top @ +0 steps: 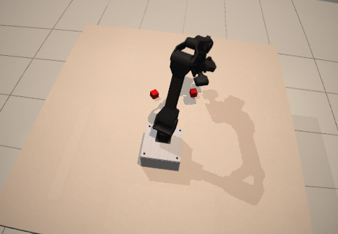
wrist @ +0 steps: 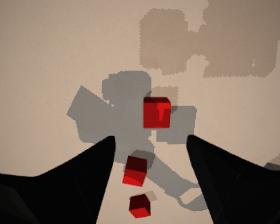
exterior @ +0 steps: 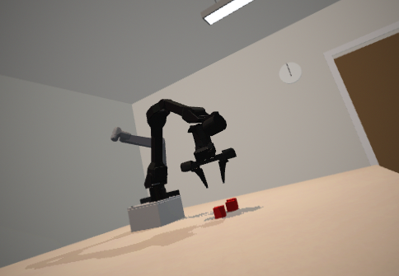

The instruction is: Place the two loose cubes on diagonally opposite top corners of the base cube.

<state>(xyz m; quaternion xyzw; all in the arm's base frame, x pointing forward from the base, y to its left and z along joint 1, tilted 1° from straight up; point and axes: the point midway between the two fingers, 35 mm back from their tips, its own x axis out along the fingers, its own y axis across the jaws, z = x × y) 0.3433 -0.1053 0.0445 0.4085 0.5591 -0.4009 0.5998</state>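
Now: the red base cube 60 mm behind my gripper tip, 200 mm to the left of it and 80 mm below it.
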